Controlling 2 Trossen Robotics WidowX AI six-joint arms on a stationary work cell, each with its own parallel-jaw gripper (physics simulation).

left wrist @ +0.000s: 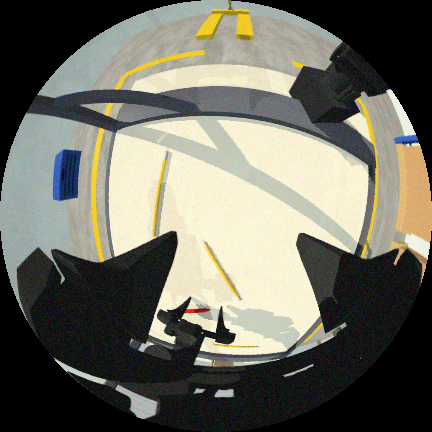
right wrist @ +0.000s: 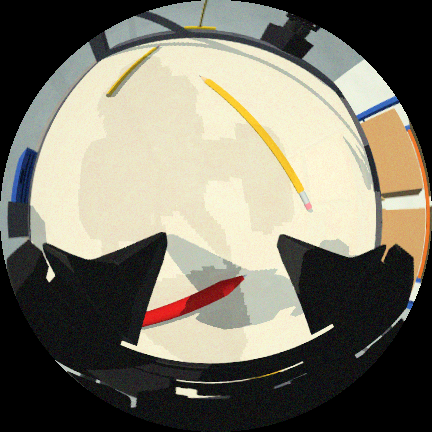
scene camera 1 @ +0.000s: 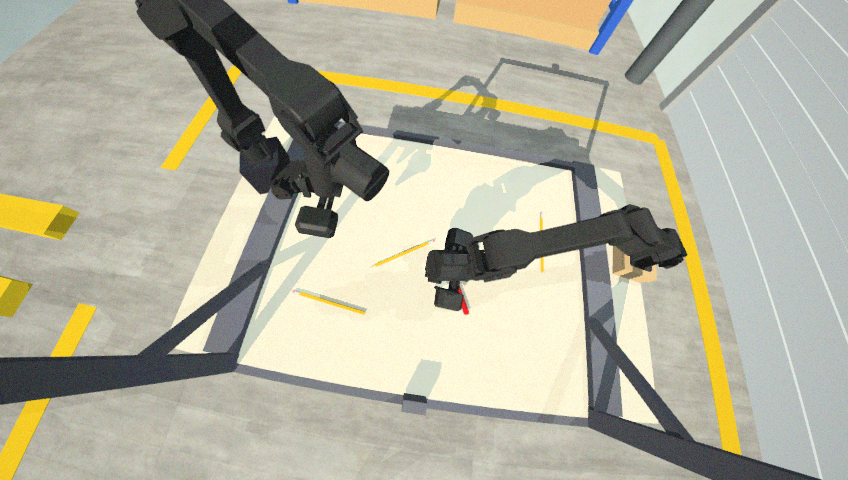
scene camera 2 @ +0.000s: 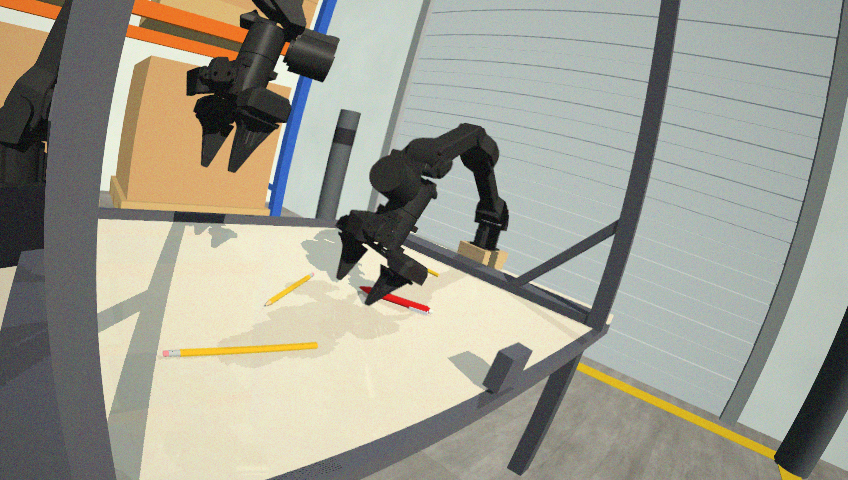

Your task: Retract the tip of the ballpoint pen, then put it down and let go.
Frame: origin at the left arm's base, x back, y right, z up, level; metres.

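Seen in the pictures: left gripper, fingertip midpoint: (left wrist: 240, 238) (scene camera 1: 330, 212) (scene camera 2: 216, 169); right gripper, fingertip midpoint: (left wrist: 205, 301) (right wrist: 224, 240) (scene camera 2: 351, 291); left arm's base, link origin: (left wrist: 334, 87) (scene camera 1: 258, 153) (scene camera 2: 17, 182); right arm's base, link origin: (scene camera 1: 640, 258) (scene camera 2: 484, 246).
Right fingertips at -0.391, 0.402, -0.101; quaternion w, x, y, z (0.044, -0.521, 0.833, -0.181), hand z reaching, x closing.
Note:
Pixels of each thing's top centre, then the offset from my right fingertips to it, as dx, dy, dz. Level surfaces: height alone.
- red ballpoint pen, top centre: (right wrist: 167, 315) (scene camera 2: 395, 294) (scene camera 1: 459, 290) (left wrist: 188, 312) -0.033, +0.064, +0.009
- pale table top, surface height: dz -0.006
- yellow pencil, top centre: (scene camera 2: 244, 347) (right wrist: 137, 60) (left wrist: 157, 194) (scene camera 1: 327, 301) +0.288, +0.006, +0.001
- dark block, top centre: (scene camera 2: 515, 349) (scene camera 1: 414, 406) +0.142, +0.273, +0.052
The red ballpoint pen (scene camera 1: 465, 308) (scene camera 2: 405, 302) (left wrist: 196, 310) (right wrist: 200, 300) lies on the pale table top (scene camera 1: 505, 356) (scene camera 2: 285, 410). Its tapered end shows between the fingers in the right wrist view, with no metal point that I can make out there; its other end is hidden behind a finger. My right gripper (scene camera 2: 354, 290) (left wrist: 205, 301) (right wrist: 224, 240) is open, low over the pen's tapered end, with one finger on each side and none seen gripping it. My left gripper (scene camera 2: 218, 168) (left wrist: 240, 238) is open and empty, high above the table and far from the pen.
One yellow pencil (scene camera 1: 333, 302) (scene camera 2: 249, 349) (left wrist: 159, 197) lies at the left, another (scene camera 1: 401, 253) (scene camera 2: 289, 289) (right wrist: 260, 130) near the middle, a third (scene camera 1: 541, 226) (left wrist: 237, 345) beneath the right arm. A dark block (scene camera 1: 414, 403) (scene camera 2: 507, 367) stands on the table's edge.

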